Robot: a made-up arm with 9 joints.
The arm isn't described. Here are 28 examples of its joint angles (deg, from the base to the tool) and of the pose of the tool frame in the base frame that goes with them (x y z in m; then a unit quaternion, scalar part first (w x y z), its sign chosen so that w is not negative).
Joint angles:
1: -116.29 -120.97 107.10 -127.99 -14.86 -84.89 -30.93 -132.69 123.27
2: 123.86 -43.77 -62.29 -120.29 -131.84 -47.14 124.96 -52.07 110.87
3: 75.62 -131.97 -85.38 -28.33 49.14 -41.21 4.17 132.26 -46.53
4: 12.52 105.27 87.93 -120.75 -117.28 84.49 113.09 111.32 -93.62
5: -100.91 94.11 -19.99 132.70 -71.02 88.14 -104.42 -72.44 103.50
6: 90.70 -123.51 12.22 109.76 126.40 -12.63 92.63 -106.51 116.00
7: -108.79 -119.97 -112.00 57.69 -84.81 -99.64 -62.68 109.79 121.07
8: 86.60 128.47 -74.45 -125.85 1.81 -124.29 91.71 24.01 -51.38
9: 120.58 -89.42 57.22 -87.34 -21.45 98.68 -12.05 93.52 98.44
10: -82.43 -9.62 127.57 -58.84 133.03 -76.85 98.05 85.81 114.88
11: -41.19 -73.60 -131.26 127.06 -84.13 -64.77 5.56 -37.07 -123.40
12: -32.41 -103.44 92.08 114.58 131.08 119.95 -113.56 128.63 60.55
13: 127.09 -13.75 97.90 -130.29 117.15 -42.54 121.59 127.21 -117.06
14: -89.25 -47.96 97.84 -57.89 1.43 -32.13 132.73 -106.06 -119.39
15: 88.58 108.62 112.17 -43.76 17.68 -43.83 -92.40 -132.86 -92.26
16: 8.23 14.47 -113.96 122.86 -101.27 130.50 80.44 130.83 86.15
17: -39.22 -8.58 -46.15 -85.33 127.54 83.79 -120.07 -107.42 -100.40
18: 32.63 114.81 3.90 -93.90 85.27 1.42 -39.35 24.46 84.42
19: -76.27 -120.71 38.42 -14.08 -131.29 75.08 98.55 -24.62 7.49
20: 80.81 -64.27 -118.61 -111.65 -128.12 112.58 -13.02 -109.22 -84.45
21: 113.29 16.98 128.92 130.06 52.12 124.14 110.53 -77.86 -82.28
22: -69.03 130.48 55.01 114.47 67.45 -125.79 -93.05 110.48 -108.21
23: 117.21 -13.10 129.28 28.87 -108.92 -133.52 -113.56 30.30 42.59
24: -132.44 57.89 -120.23 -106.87 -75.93 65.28 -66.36 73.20 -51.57
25: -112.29 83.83 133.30 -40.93 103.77 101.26 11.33 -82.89 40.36
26: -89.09 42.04 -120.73 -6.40 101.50 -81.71 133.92 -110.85 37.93
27: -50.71 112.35 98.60 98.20 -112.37 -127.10 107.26 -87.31 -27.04
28: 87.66 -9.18 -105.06 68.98 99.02 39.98 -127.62 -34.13 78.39
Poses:
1: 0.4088 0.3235 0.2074 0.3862 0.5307 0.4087 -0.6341
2: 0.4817 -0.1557 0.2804 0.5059 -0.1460 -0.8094 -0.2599
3: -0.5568 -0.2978 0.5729 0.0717 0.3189 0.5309 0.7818
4: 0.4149 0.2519 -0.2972 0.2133 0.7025 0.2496 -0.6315
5: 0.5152 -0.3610 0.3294 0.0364 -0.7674 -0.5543 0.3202
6: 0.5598 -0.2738 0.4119 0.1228 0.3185 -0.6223 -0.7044
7: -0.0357 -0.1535 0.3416 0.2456 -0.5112 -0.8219 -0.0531
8: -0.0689 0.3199 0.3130 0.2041 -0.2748 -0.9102 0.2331
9: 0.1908 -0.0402 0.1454 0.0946 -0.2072 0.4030 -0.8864
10: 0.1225 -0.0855 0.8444 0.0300 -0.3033 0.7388 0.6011
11: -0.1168 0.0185 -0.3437 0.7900 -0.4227 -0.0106 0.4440
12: -0.2201 -0.1250 0.4704 0.8969 0.0953 0.4271 -0.0637
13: 0.6144 0.3221 -0.2832 0.3954 -0.5877 -0.3991 0.5821
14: 0.3881 0.7808 -0.1041 0.8517 0.4773 0.2160 -0.0062
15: 0.1336 0.3150 0.4052 0.9034 0.2163 -0.3657 -0.0570
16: -0.0171 0.2724 -0.0505 0.0700 -0.2739 0.8954 -0.3439
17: 0.1145 0.3895 -0.6412 0.8314 -0.4504 0.1455 0.2911
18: -0.3473 0.0094 0.3331 0.4206 0.2345 0.1069 0.8698
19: -0.2871 0.0352 -0.0937 0.7666 -0.2909 -0.1666 0.5476
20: -0.1440 0.3799 0.0567 0.5549 0.4146 0.7053 -0.1509
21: -0.1115 -0.3847 -0.0604 0.5308 -0.5533 0.5453 -0.3389
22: -0.6971 0.2312 0.1968 0.1394 0.3876 -0.1476 0.8992
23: 0.0114 0.1574 0.2056 0.6053 0.1150 0.6601 0.4297
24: 0.0512 0.5274 0.1518 0.5370 0.6347 0.5544 0.0377
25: 0.0264 0.2536 0.6089 0.1204 0.0729 -0.9859 -0.0902
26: 0.1276 -0.4267 0.2800 0.3843 0.5718 0.6367 -0.3462
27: 0.0120 -0.2256 -0.0055 0.7300 0.2431 0.4242 -0.4776
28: -0.7155 0.0206 0.5858 0.7197 0.5893 0.0185 0.3668
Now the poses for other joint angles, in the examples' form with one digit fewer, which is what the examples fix.
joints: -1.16 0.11 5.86 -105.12 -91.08 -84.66 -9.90 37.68 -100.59
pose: -0.244 0.516 0.698 0.322 0.713 0.580 0.228
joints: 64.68 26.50 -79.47 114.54 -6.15 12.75 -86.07 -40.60 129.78
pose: -0.618 0.390 -0.003 0.045 -0.598 0.620 -0.507
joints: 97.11 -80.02 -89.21 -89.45 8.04 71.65 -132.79 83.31 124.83
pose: -0.210 0.422 -0.047 0.761 0.293 -0.438 -0.379
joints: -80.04 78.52 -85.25 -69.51 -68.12 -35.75 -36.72 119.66 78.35
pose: 0.026 -0.204 0.063 0.067 -0.669 -0.488 -0.556
